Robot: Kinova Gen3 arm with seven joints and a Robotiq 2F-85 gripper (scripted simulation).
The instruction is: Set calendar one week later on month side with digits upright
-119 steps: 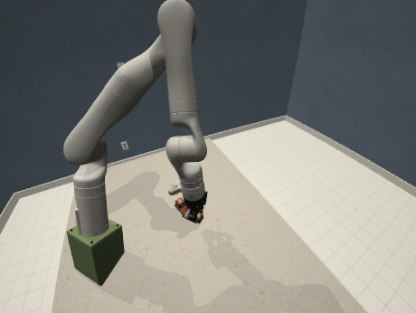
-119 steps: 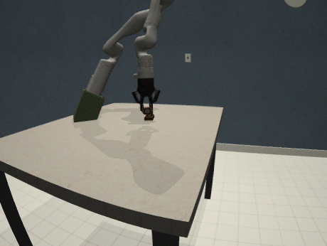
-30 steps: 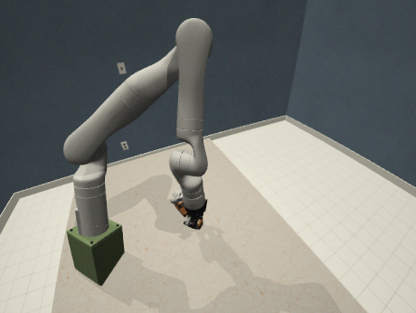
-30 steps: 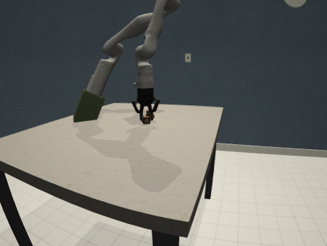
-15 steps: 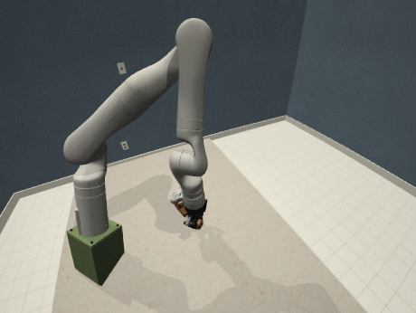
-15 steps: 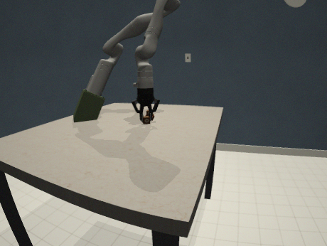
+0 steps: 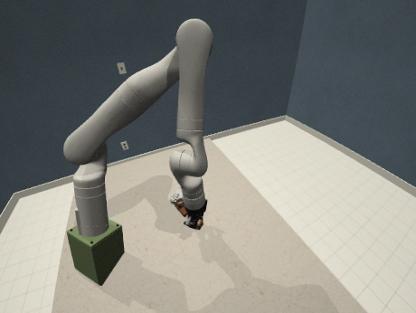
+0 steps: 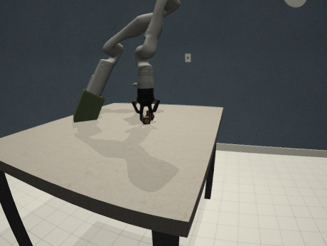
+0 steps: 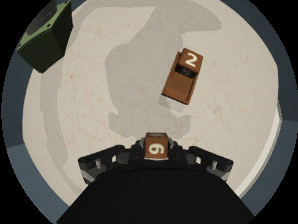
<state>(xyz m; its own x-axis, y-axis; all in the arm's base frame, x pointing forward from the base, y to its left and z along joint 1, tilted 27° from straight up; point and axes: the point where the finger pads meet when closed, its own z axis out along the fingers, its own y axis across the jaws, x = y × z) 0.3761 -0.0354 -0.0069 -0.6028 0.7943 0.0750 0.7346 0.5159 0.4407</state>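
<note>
My gripper is now 1 cm above the brown digit cube. Also, from my hand: brown calendar tray: 11 cm to the left, 4 cm behind, 2 cm below.
</note>
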